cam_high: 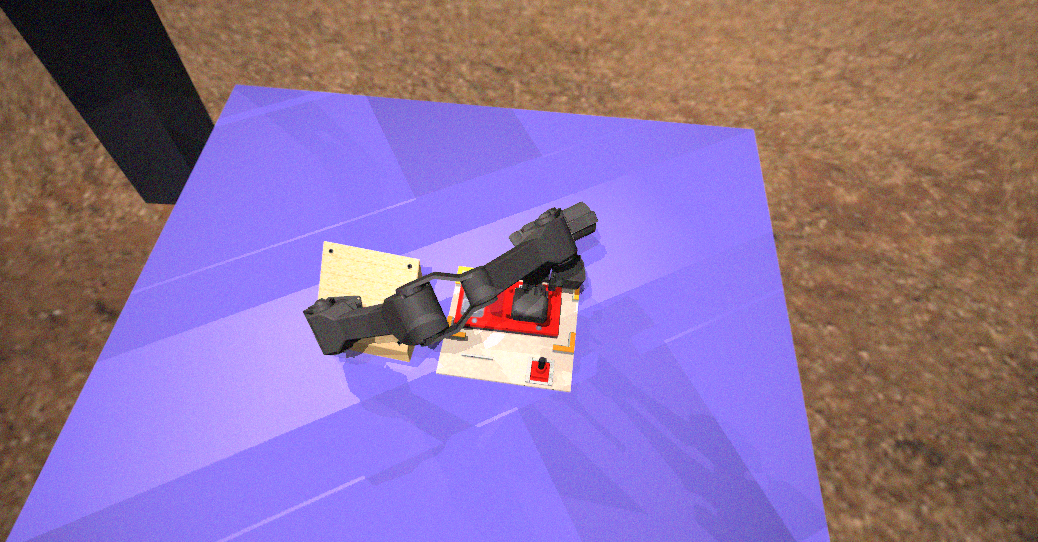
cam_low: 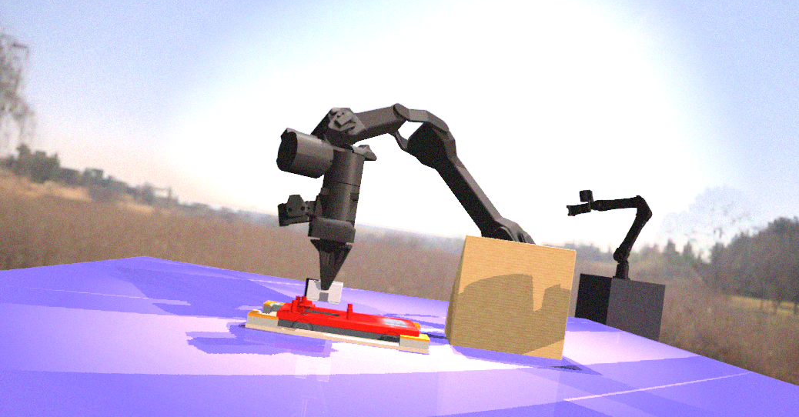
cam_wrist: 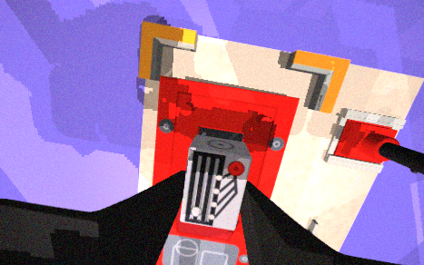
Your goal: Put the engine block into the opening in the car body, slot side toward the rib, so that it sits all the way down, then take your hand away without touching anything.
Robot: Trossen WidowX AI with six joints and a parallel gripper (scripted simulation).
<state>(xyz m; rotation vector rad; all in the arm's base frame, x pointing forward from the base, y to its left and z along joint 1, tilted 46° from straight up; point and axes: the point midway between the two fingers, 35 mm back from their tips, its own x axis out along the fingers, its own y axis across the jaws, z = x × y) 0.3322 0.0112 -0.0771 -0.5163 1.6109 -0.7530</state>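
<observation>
Now: the beige base plate 30 mm behind my gripper tip, 30 mm to the right of it and 50 mm below it. Also, from my gripper tip: black peg 20 mm ahead, 130 mm to the right, 30 mm below; grey engine block 10 mm below.
</observation>
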